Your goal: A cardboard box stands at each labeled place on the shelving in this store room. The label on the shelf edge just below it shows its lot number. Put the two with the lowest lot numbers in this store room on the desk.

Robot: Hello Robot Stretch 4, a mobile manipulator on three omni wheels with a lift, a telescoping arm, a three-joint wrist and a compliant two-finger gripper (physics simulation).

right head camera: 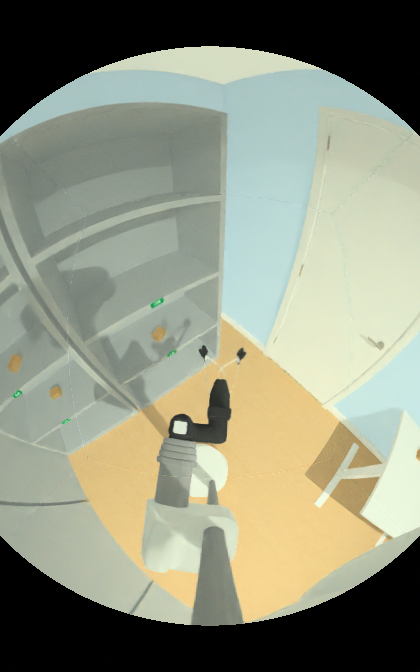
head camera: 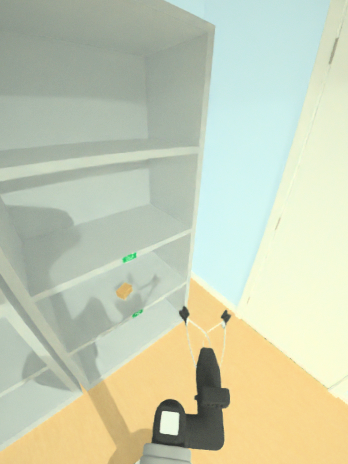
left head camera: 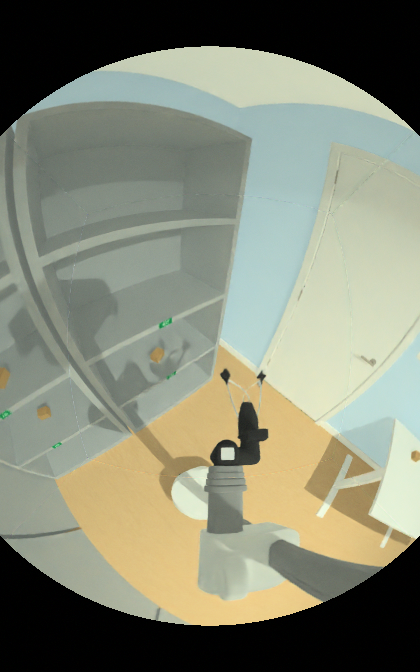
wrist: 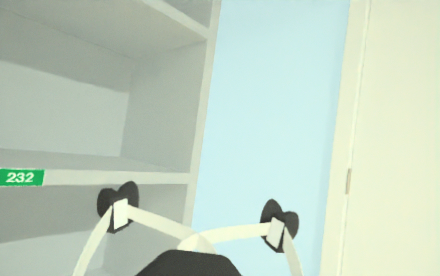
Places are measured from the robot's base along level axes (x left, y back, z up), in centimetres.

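Pixels of known places: gripper, fingertip midpoint: (head camera: 204, 308) (wrist: 200, 206).
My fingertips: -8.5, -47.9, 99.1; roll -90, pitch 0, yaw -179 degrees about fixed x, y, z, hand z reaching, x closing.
Behind a point stands the place of what it marks, as x, y, z.
My gripper (head camera: 205, 315) {-8.5, -47.9, 99.1} (left head camera: 243, 376) (right head camera: 222, 353) (wrist: 200, 206) {-8.5, -47.9, 99.1} is open, with nothing between its fingers, right of the shelving. A green label (head camera: 129, 257) {25.9, -75.3, 94.9} (left head camera: 165, 323) (right head camera: 157, 302) (wrist: 22, 177) {25.6, -75.6, 94.6} reads 232 in the wrist view; no box shows on the shelf above it. A cardboard box (head camera: 124, 290) {37.2, -86.9, 55.6} (left head camera: 157, 355) (right head camera: 159, 334) stands one shelf lower, above a label (head camera: 137, 313) {25.9, -75.2, 49.3} too small to read. The left unit holds an upper box (left head camera: 3, 378) (right head camera: 15, 363) and a lower box (left head camera: 44, 412) (right head camera: 55, 392). The white desk (left head camera: 392, 492) (right head camera: 390, 485) bears a box (left head camera: 416, 455).
The shelving unit's right side (head camera: 204, 120) {-5.2, -106.7, 153.2} (left head camera: 241, 200) (right head camera: 223, 160) (wrist: 202, 115) {-5.1, -106.6, 114.8} stands near a blue wall (head camera: 250, 125) {-34.9, -138.0, 152.3} (wrist: 275, 100) {-35.0, -138.0, 129.7}. A closed door (head camera: 320, 225) {-72.7, -97.6, 108.3} (left head camera: 375, 250) (right head camera: 370, 225) (wrist: 400, 125) {-66.8, -103.6, 119.7} is to the right. The left unit's lower labels (left head camera: 57, 445) (right head camera: 66, 421) are unreadable.
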